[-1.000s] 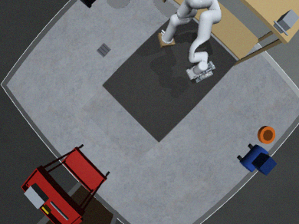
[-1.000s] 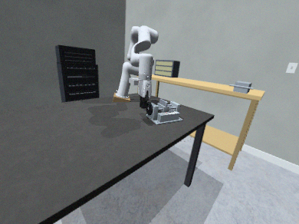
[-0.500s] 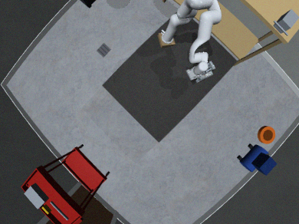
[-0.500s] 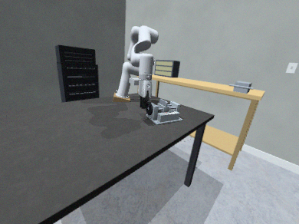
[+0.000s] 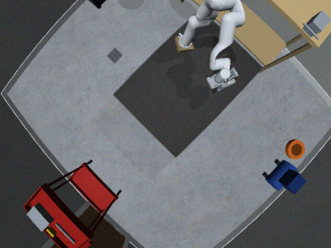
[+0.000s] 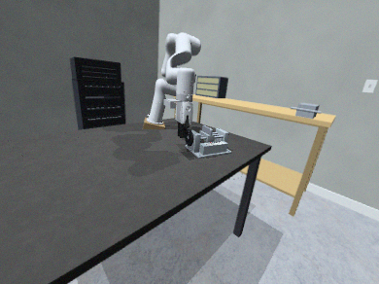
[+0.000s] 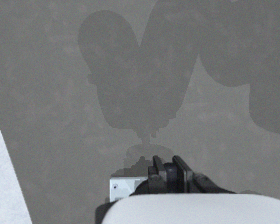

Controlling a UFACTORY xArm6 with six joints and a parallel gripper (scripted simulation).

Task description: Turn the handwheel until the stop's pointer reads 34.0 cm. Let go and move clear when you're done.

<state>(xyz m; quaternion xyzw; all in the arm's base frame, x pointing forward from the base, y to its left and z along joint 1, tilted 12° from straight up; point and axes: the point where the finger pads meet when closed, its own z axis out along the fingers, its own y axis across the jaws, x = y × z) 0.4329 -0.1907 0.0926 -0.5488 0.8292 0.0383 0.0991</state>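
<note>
My hand is 1 cm to the right of the upright knob. From my hand the other things lie so: handwheel: 2 cm to the left, 1 cm below, 1 cm ahead; then sliding stop: 13 cm to the left, 6 cm ahead, 1 cm below.
</note>
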